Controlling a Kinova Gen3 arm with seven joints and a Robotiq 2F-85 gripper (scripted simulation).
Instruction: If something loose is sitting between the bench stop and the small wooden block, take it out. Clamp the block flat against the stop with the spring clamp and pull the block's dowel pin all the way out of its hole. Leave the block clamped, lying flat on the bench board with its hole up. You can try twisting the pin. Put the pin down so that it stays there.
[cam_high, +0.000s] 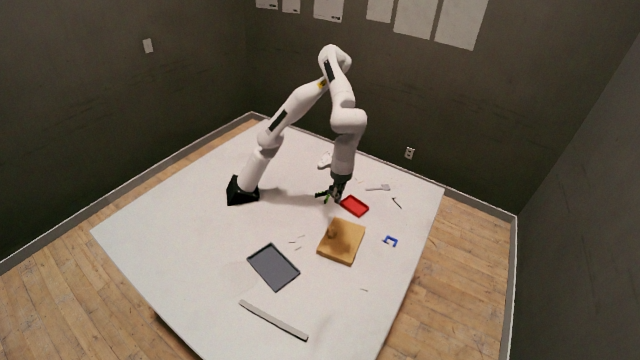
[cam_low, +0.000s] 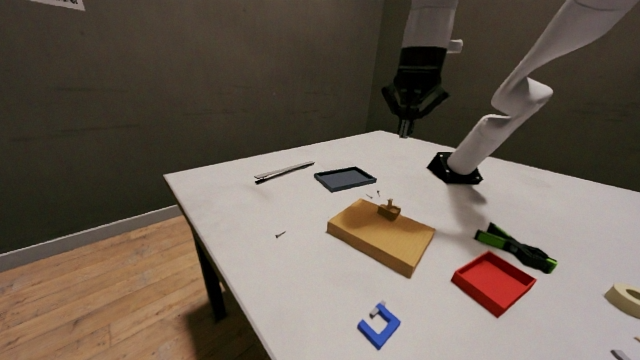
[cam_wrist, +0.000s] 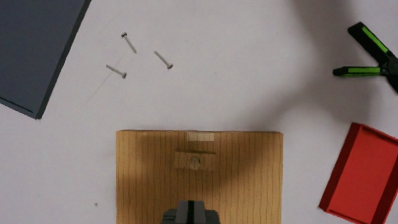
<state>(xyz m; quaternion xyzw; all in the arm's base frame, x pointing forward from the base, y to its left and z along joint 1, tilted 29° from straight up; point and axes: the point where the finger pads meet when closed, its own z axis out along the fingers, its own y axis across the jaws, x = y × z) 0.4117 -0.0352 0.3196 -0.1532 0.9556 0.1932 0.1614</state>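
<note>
The dowel pin lies 190 mm below my hand. Round my hand: grey tray (60 mm behind, 270 mm to the right, 240 mm below); red tray (60 mm behind, 220 mm to the left, 240 mm below); small wooden block (210 mm below).
</note>
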